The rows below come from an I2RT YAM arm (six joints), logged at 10 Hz.
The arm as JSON. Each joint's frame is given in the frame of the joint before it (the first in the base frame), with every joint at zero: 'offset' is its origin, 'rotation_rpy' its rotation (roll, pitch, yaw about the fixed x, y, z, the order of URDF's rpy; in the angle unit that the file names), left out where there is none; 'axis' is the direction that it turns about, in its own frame. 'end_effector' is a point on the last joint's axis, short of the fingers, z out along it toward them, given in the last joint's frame.
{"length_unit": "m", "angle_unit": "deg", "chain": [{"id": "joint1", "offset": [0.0, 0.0, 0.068], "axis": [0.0, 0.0, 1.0]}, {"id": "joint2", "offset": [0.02, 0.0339, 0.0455], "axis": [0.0, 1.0, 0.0]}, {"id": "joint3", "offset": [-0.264, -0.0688, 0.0], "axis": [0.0, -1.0, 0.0]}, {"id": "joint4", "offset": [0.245, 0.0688, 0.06], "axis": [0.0, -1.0, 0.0]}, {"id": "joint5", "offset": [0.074, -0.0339, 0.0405], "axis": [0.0, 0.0, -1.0]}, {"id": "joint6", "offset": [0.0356, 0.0, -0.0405], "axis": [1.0, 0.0, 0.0]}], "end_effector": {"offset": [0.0, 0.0, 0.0], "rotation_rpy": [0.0, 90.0, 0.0]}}
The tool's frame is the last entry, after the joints.
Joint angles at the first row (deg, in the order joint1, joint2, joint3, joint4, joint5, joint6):
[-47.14 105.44 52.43 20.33 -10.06 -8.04]
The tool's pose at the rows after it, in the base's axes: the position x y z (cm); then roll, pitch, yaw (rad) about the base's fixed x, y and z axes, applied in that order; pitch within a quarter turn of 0, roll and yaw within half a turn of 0:
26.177 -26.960 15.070 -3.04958 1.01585 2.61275
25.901 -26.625 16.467 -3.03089 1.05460 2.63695
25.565 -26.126 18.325 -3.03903 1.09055 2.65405
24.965 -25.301 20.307 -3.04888 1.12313 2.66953
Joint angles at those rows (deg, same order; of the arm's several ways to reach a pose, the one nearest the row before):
[-46.66 104.95 51.85 21.05 -8.64 -8.63]
[-46.66 102.21 51.22 21.21 -9.10 -8.76]
[-46.66 98.61 51.06 19.67 -10.74 -8.68]
[-46.61 94.14 50.48 17.49 -12.31 -8.53]

